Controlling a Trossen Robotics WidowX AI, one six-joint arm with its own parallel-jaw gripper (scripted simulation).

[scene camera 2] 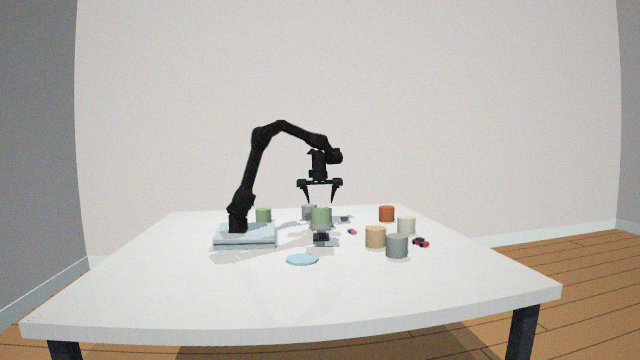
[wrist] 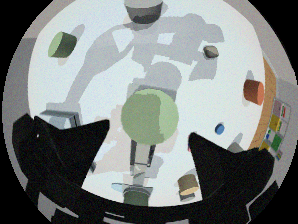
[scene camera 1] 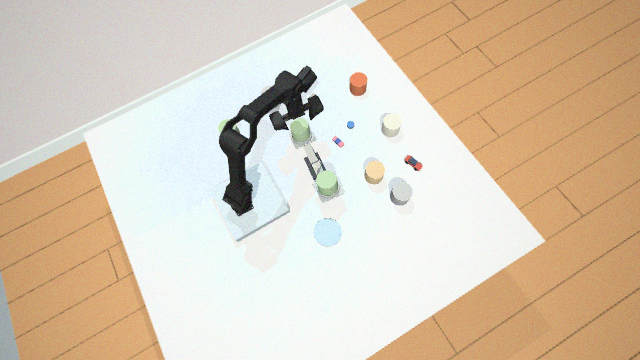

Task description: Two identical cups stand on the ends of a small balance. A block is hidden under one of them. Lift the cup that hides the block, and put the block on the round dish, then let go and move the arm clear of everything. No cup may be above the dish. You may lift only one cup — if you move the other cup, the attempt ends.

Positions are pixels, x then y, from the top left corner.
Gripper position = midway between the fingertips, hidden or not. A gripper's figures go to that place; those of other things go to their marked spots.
Labels:
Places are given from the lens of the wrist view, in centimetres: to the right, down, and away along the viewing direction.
my gripper (wrist: pixel 150 131): 0, 2, 10
balance beam (wrist: pixel 142 151): -2, 9, 21

